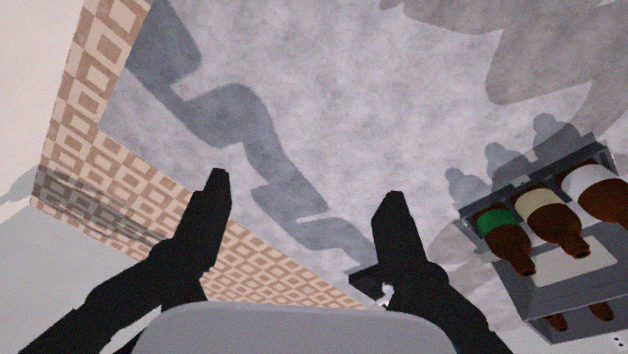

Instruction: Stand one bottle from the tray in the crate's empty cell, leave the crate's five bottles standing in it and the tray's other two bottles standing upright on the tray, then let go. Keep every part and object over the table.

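Frame: origin at the arm's base, x ahead, y up, z right, level; metres.
Where they show: gripper, fingertip midpoint: (307, 196).
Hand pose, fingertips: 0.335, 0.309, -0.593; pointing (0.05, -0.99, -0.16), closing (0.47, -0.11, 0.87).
Observation:
After its pixels a point has its place, as x, y, z.
My gripper (307, 196) {0.335, 0.309, -0.593} is open and empty, its two black fingers wide apart over the grey table. At the right, a low dark grey tray (487, 199) {0.352, -0.014, -0.141} holds three upright brown bottles in a row: one with a green label (505, 240) {0.335, 0.080, -0.125}, one with a cream label (550, 215) {0.421, 0.070, -0.122} and one with a white label (595, 192) {0.496, 0.062, -0.114}. They stand to the right of my right finger, well apart from it. Behind them is the dark grey crate (514, 290) {0.264, 0.086, 0.063} with a pale panel on its side. Two brown bottle necks (556, 321) {0.286, 0.125, 0.186} (601, 311) {0.374, 0.127, 0.191} show inside it; its other bottles and the empty cell do not show.
The grey table (340, 100) {0.299, -0.024, -0.538} ends at the left and lower left, where a brown patterned floor (115, 155) shows. Arm shadows cross the table. A dark object (367, 281) {-0.060, 0.003, -0.094} shows partly behind my right finger. A pale wall (35, 65) is at the left.

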